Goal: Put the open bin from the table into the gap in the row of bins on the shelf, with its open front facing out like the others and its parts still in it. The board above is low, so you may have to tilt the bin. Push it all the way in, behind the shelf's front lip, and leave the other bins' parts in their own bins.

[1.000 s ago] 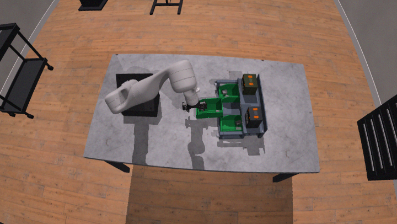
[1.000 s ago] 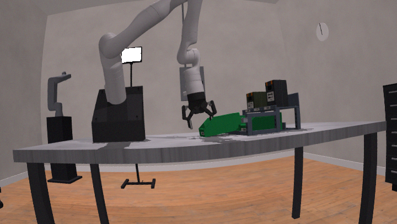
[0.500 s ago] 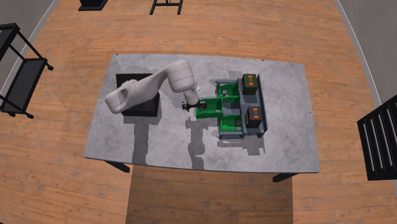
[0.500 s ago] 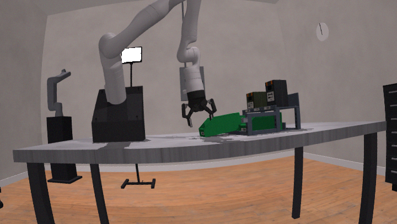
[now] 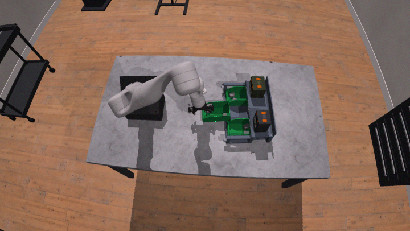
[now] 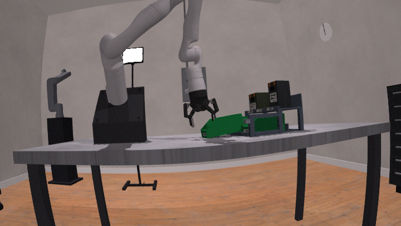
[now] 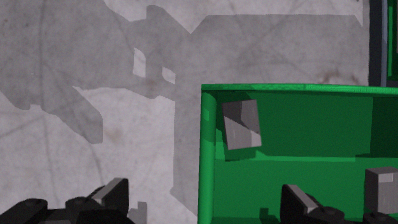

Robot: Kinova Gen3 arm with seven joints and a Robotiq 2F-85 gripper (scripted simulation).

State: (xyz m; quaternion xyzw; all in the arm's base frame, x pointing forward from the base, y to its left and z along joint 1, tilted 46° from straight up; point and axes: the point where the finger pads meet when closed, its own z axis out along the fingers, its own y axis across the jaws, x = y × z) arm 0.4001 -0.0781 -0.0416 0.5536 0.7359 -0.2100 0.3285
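The grey part lies 2 cm ahead of my hand, 4 cm to the left of it and 4 cm below it. Round my hand: grey shelf: 26 cm ahead, 6 cm to the left, 1 cm above.
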